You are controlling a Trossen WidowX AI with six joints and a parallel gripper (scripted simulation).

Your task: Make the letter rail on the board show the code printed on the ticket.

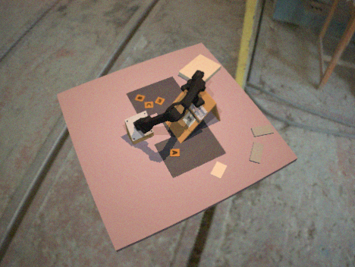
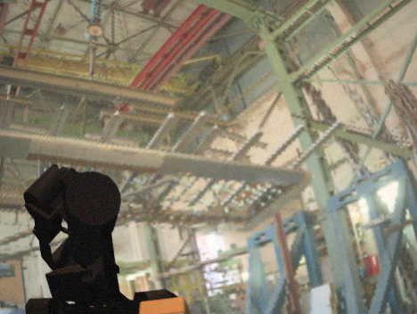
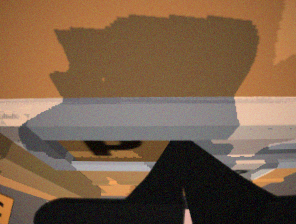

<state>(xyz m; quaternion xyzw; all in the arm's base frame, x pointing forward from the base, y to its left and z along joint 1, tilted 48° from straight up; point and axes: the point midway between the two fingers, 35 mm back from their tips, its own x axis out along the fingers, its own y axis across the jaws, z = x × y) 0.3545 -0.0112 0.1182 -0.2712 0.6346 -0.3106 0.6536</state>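
My gripper tip is now 3 cm to the right of the orange tile. Also, from my gripper tip: white ticket 7 cm below, 6 cm behind, 5 cm to the right; then cream slab 35 cm to the left, 34 cm ahead, 16 cm below.
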